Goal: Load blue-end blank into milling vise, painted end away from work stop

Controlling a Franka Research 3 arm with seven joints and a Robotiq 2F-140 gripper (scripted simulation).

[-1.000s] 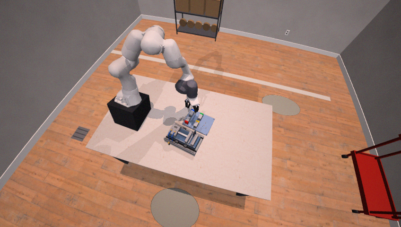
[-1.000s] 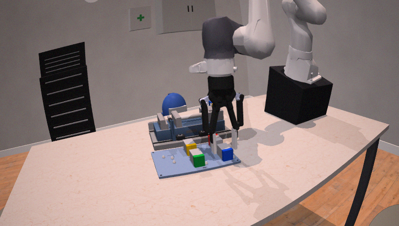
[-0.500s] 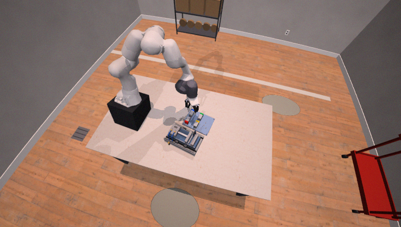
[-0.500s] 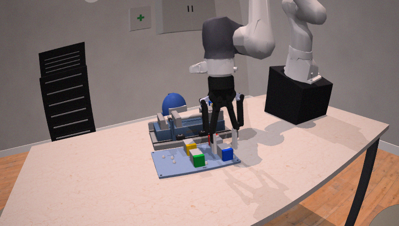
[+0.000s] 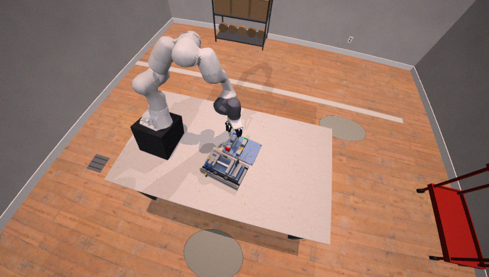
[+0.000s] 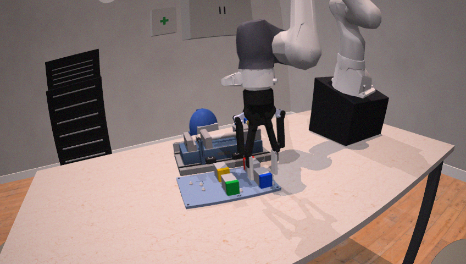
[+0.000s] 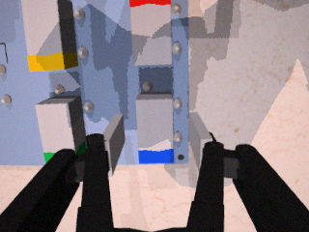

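Now: hand 3 cm above the blue-ended blank. The rest, counted from my hand: green-ended blank 9 cm ahead, 3 cm below, 2 cm to the right; red-ended blank 9 cm to the right, 3 cm below, 2 cm behind; yellow-ended blank 11 cm to the right, 7 cm ahead, 3 cm below.
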